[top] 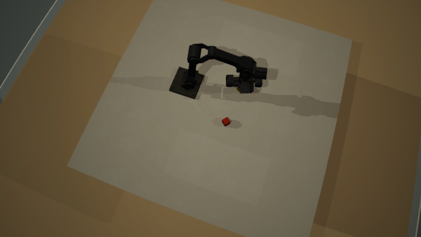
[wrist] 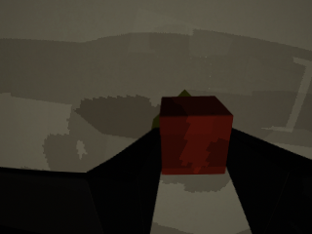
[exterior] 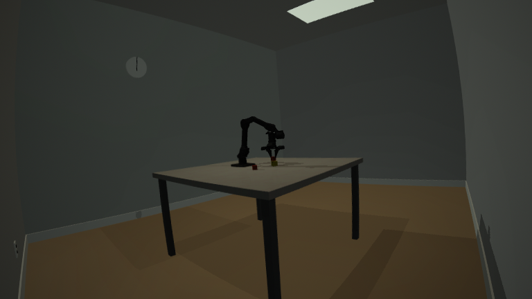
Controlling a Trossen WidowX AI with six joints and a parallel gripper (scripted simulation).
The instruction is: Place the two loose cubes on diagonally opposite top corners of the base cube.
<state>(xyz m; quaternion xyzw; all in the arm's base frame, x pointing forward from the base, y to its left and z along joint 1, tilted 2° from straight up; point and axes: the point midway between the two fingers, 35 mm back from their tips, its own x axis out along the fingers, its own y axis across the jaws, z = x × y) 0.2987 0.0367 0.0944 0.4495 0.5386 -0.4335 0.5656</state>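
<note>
Now: gripper tip 20 mm to the right of the yellow base cube and 40 mm above it.
</note>
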